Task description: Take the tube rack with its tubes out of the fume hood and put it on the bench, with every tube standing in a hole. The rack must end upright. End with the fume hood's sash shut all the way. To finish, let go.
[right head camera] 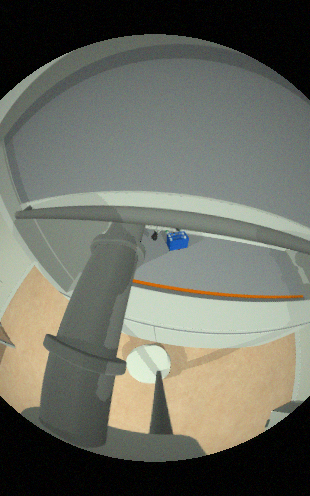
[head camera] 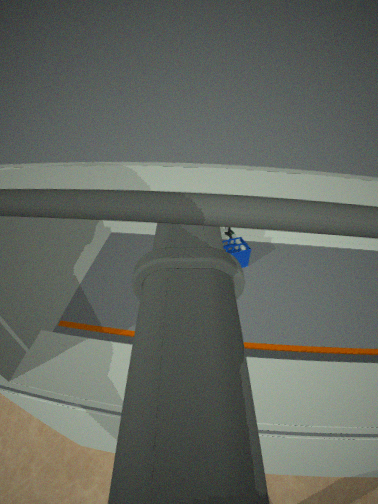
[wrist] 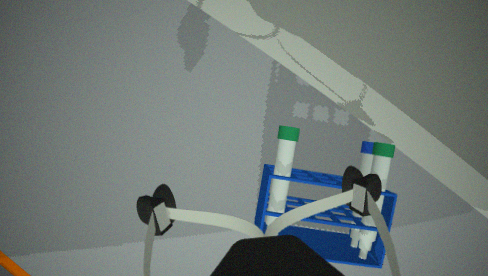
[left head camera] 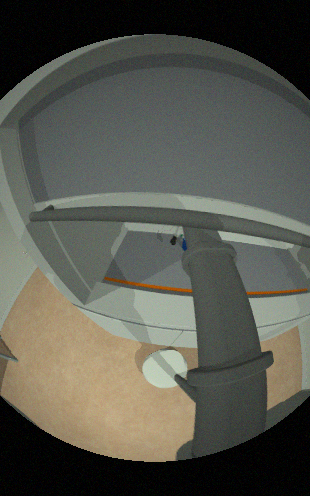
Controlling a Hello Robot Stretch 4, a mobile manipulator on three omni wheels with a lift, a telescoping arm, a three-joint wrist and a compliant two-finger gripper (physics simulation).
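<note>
The blue tube rack stands upright inside the fume hood, near its back wall. In the wrist view, one green-capped tube stands at the rack's left end, and a blue-capped tube and another green-capped tube stand at its right end. My gripper is open, with its fingers wide apart and nothing held. Its right fingertip overlaps the rack's right part in view; contact cannot be told. The sash is raised, with an opening below its handle bar.
My arm reaches under the handle bar into the hood. An orange strip runs along the hood's front edge. A white round object is on the tan floor in front of the hood.
</note>
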